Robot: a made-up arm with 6 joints. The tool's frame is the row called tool. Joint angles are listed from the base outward. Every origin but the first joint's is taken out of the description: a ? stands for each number. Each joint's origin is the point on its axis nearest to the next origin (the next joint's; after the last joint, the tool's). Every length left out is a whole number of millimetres.
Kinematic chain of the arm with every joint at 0, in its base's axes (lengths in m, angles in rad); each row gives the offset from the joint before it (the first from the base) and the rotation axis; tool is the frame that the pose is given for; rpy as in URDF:
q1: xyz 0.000 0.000 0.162 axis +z
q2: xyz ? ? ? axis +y
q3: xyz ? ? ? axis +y
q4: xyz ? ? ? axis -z
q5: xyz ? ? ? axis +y
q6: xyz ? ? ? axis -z
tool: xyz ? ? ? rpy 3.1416 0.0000 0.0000
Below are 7 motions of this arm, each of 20 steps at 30 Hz.
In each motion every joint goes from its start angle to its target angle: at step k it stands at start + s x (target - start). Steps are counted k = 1, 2, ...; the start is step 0. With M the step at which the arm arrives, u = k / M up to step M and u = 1 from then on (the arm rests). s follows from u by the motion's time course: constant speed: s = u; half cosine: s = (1 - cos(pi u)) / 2; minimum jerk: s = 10 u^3 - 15 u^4 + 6 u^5.
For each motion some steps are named. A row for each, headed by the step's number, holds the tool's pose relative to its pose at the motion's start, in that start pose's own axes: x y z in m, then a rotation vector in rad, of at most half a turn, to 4 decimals.
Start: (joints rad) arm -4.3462 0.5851 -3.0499 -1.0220 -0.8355 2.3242
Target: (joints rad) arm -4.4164 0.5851 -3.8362 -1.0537 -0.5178 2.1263
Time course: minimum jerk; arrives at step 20
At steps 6, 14, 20:
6: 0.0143 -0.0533 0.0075 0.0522 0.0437 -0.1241
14: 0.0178 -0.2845 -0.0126 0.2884 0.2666 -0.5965
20: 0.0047 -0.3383 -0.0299 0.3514 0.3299 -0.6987

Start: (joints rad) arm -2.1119 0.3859 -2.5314 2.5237 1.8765 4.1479
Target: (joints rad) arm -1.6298 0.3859 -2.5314 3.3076 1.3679 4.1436
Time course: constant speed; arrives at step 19
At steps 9, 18, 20:
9: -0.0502 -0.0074 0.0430 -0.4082 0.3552 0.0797
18: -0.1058 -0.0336 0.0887 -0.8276 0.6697 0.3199
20: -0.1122 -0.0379 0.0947 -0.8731 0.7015 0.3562

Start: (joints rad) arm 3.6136 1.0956 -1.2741 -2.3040 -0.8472 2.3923
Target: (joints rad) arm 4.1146 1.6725 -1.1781 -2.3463 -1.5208 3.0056
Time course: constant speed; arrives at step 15
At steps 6, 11, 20:
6: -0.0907 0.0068 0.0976 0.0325 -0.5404 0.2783
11: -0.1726 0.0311 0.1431 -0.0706 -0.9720 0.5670
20: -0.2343 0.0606 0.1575 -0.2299 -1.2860 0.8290

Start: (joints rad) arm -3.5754 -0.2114 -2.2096 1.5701 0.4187 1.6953
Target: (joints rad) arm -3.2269 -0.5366 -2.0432 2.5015 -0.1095 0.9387
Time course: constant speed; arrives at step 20
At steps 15, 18, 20:
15: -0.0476 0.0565 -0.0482 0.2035 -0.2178 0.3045
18: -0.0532 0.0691 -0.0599 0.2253 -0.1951 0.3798
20: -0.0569 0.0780 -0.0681 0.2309 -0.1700 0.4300

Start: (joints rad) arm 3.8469 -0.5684 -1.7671 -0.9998 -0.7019 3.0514
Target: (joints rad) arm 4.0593 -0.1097 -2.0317 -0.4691 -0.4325 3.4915
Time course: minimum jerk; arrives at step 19
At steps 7, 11, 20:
7: 0.0293 0.0227 0.0196 0.0561 0.0704 0.2972
11: 0.0679 0.0675 0.0452 0.1252 0.1745 0.7300
20: 0.0969 0.1218 0.0654 0.1796 0.2793 1.1335

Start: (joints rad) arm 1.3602 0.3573 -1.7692 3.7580 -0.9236 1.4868
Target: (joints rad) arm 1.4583 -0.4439 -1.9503 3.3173 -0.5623 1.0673
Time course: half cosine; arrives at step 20
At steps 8, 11, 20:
8: 0.0897 0.0173 -0.1444 -0.3975 -0.0436 -0.3966
11: 0.1417 0.0020 -0.2522 -0.6831 -0.0992 -0.6335
20: 0.2042 -0.0845 -0.4545 -1.2349 -0.2672 -0.9744

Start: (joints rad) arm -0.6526 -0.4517 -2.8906 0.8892 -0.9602 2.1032
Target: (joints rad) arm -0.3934 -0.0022 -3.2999 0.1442 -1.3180 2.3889
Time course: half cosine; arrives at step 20
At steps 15, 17, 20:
15: 0.0550 -0.0288 -0.0639 0.0182 -0.4580 0.0065
17: 0.0601 -0.0308 -0.0742 0.0080 -0.5089 0.0130
20: 0.0630 -0.0320 -0.0805 0.0008 -0.5391 0.0174

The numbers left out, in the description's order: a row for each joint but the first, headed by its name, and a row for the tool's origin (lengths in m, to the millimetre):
q2: 0.000 0.000 0.000
q3: 0.041 0.000 0.219
q4: 0.096 0.000 -0.424
q5: 0.000 0.000 0.000
q6: 0.057 0.000 -0.072
tool: 0.000 0.000 0.000

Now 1 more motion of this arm.
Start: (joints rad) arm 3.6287 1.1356 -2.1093 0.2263 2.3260 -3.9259
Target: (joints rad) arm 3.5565 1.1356 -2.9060 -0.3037 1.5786 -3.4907
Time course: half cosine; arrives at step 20
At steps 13, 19, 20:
13: 0.1555 0.1418 -0.1698 0.9203 -0.7306 0.4816
19: 0.2348 0.2206 -0.1955 1.2127 -1.0645 0.6334
20: 0.2366 0.2225 -0.1957 1.2192 -1.0725 0.6366

